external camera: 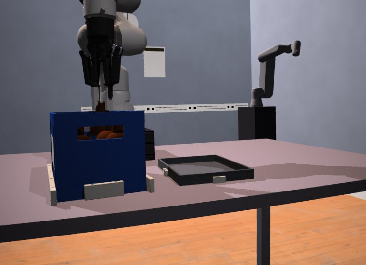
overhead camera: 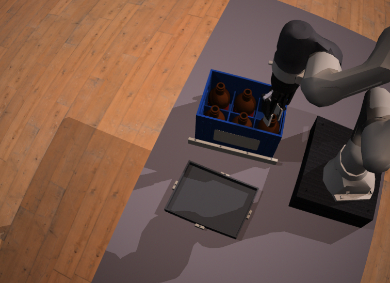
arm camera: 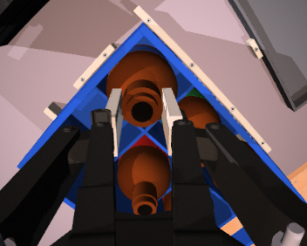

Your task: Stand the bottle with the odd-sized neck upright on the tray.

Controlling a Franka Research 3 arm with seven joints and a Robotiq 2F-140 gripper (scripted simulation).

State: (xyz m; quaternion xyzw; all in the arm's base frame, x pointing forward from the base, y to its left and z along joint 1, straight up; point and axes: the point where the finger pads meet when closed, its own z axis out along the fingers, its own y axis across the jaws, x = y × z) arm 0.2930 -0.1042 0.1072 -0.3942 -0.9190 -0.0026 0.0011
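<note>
Now: hand 90 mm above the bottle. Also, from my hand: crate: 130 mm below, 90 mm ahead, 50 mm to the right; then dark tray: 240 mm to the left, 200 mm below, 120 mm ahead.
</note>
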